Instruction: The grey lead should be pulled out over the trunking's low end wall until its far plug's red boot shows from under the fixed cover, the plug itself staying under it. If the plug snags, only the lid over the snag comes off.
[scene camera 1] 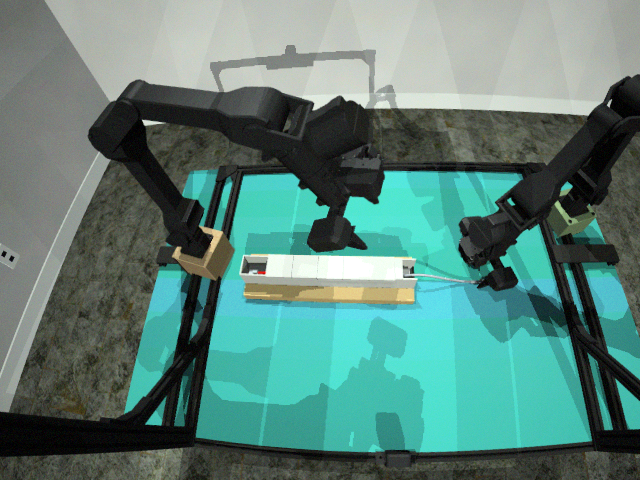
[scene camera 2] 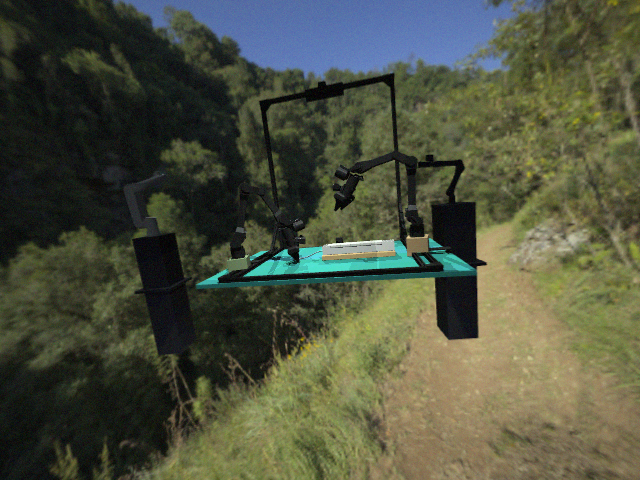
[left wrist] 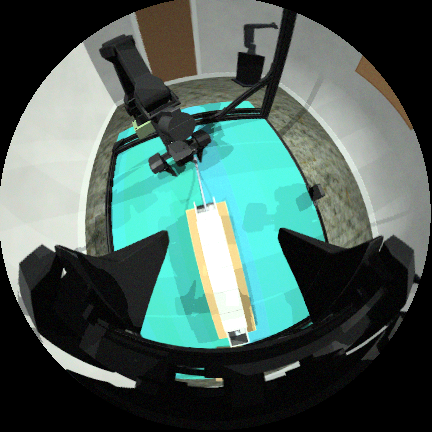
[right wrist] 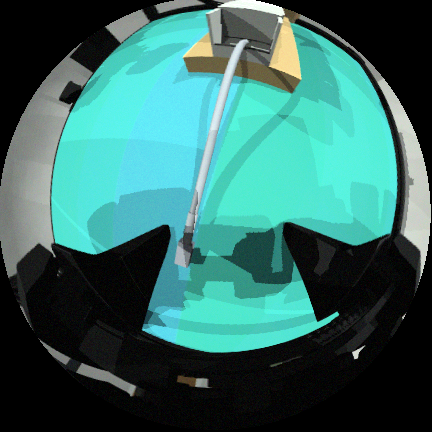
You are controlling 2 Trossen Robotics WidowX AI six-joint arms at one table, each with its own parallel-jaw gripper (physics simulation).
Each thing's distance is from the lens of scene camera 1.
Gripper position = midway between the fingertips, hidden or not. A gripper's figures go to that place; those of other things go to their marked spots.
my left gripper (scene camera 1: 371, 225): 57 cm
my right gripper (scene camera 1: 470, 271): 86 cm
